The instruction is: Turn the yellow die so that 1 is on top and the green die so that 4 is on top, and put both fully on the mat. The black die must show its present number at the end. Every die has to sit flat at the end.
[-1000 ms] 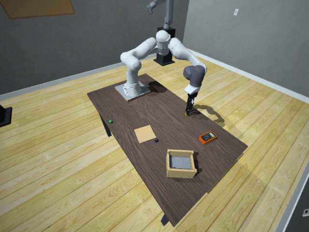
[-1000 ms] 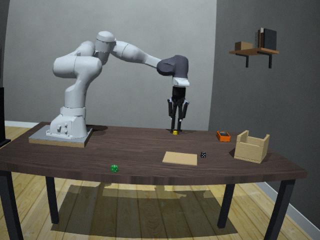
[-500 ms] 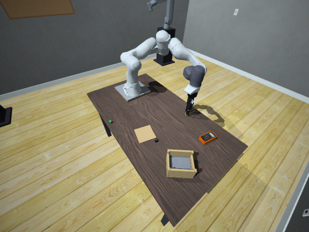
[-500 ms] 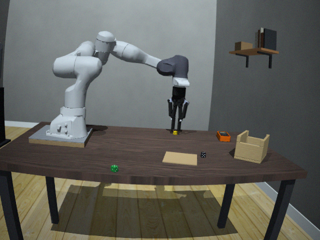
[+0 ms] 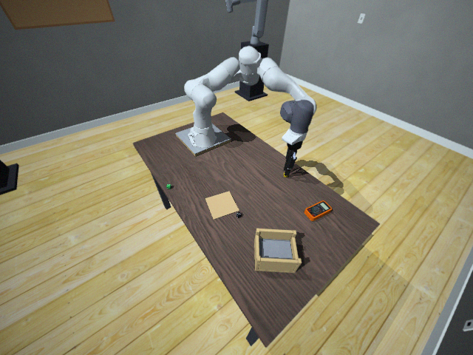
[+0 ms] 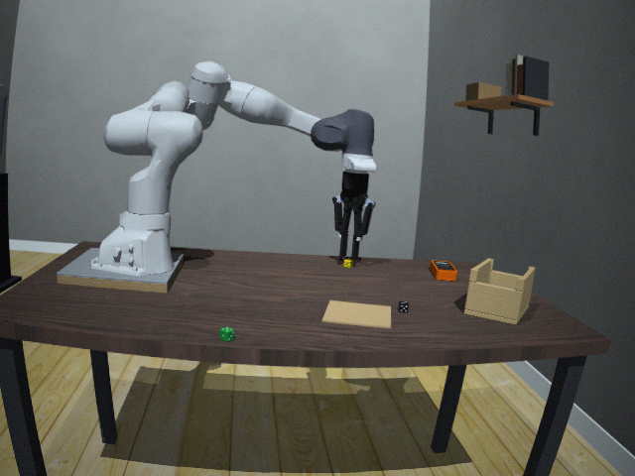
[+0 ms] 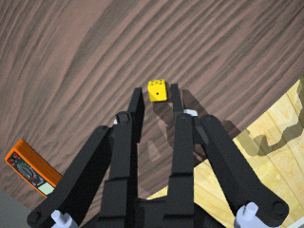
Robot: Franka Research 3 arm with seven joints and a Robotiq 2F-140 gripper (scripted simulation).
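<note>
Right now the yellow die is 5 cm below my hand. From my hand the other things lie so: orange multimeter (28 cm ahead, 5 cm to the right, 5 cm below); black die (8 cm ahead, 40 cm to the right, 5 cm below); tan mat (3 cm behind, 43 cm to the right, 6 cm below).
</note>
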